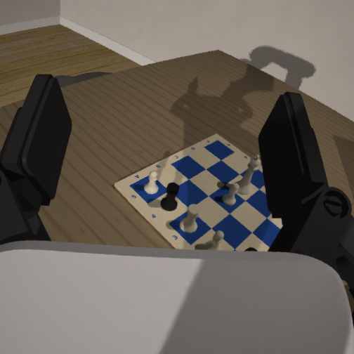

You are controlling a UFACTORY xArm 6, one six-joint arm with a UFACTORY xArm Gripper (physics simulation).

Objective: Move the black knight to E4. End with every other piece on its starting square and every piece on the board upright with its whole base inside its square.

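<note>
My gripper (168, 104) is open and empty. Its fingers stand wide apart above and beyond the board. The chessboard (121, 184) has blue and cream squares. A black piece (170, 197) with a rounded head stands upright on A4. The dark top of another black piece (251, 249) shows at the edge of the grey housing; the rest is hidden, so I cannot tell clearly that it is the knight. The cream square E4 (236, 161) bears no piece. A white piece stands on each of A5 (152, 183), A3 (190, 218) and C3 (231, 194).
A tall white piece (248, 176) stands around D3. Another white piece (217, 239) is partly hidden near A2. The wooden table (85, 165) surrounds the board, with the arm's shadow on it. The right finger and grey housing (100, 295) hide the board's right and near parts. A wall rises behind.
</note>
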